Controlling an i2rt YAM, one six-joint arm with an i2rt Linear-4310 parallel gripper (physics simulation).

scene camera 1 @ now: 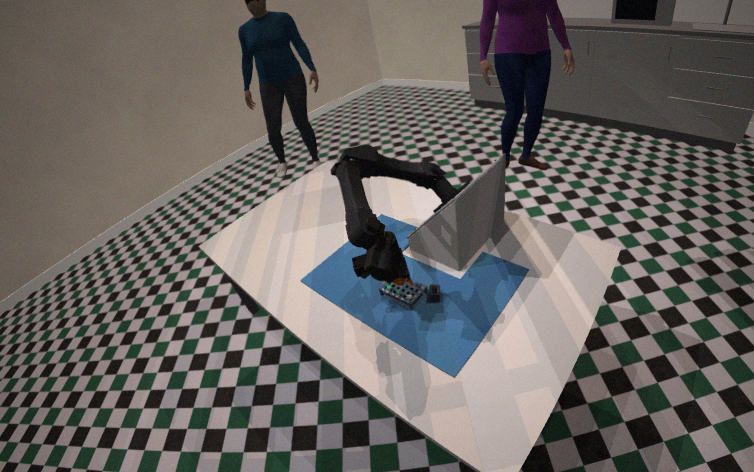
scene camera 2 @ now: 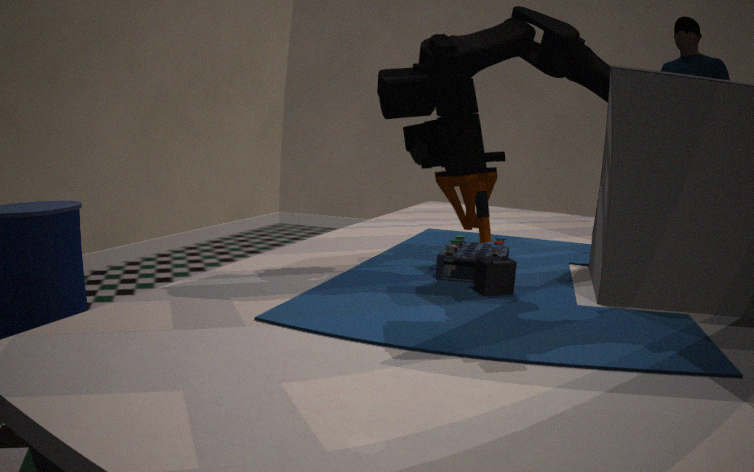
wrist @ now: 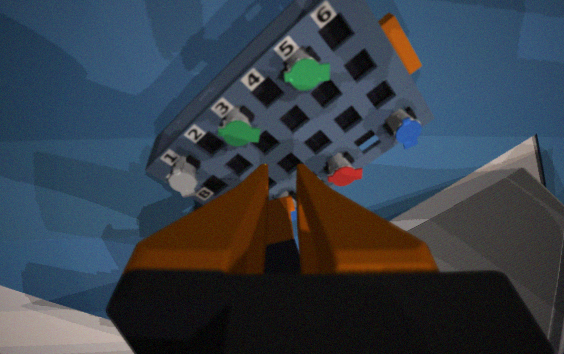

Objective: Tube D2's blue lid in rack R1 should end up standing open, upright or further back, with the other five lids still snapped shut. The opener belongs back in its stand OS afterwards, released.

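Pixels of known places: gripper, fingertip midpoint: [scene camera 1: 400, 283] [scene camera 2: 472, 228] [wrist: 282, 176]; arm's base at its link origin: [scene camera 1: 451, 198] [scene camera 2: 700, 191].
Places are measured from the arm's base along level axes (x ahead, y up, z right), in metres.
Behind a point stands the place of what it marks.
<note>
The dark rack R1 [scene camera 1: 403, 294] {x 0.357, y -0.113, z -0.093 m} [scene camera 2: 452, 272] {x 0.361, y -0.141, z -0.100 m} [wrist: 372, 38] {x 0.362, y -0.113, z -0.014 m} stands on the blue mat [scene camera 1: 459, 318] {x 0.306, y -0.143, z -0.269 m} [scene camera 2: 375, 300] {x 0.394, y -0.143, z -0.260 m}. In the wrist view I see a grey lid [wrist: 183, 179] {x 0.361, y -0.101, z -0.120 m}, two green lids [wrist: 238, 131] {x 0.366, y -0.101, z -0.082 m} [wrist: 306, 74] {x 0.371, y -0.101, z -0.045 m}, a red lid [wrist: 344, 175] {x 0.312, y -0.101, z -0.056 m} and a blue lid [wrist: 408, 130] {x 0.317, y -0.101, z -0.018 m}, all lying flat. My gripper [scene camera 1: 402, 281] {x 0.345, y -0.084, z -0.075 m} [scene camera 2: 474, 220] {x 0.345, y -0.084, z -0.075 m} [wrist: 282, 176] {x 0.345, y -0.084, z -0.075 m} is shut on the orange opener [wrist: 279, 221] {x 0.327, y -0.079, z -0.090 m} [scene camera 2: 485, 229] {x 0.321, y -0.079, z -0.099 m}, its tip just above the rack's near row. A sliver of blue [wrist: 294, 215] {x 0.302, y -0.101, z -0.092 m} shows beside the tip; tube D2's lid is otherwise hidden. The dark stand OS [scene camera 1: 433, 293] {x 0.302, y -0.107, z -0.167 m} [scene camera 2: 494, 277] {x 0.287, y -0.121, z -0.177 m} beside the rack is empty.
A grey slanted panel [scene camera 1: 464, 220] {x 0.115, y 0.038, z -0.144 m} [scene camera 2: 602, 234] {x 0.160, y -0.068, z -0.101 m} stands behind the mat, close to the arm. Two people [scene camera 1: 277, 80] [scene camera 1: 522, 70] stand on the checkered floor beyond the platform. A grey cabinet [scene camera 1: 590, 66] is at the back right.
</note>
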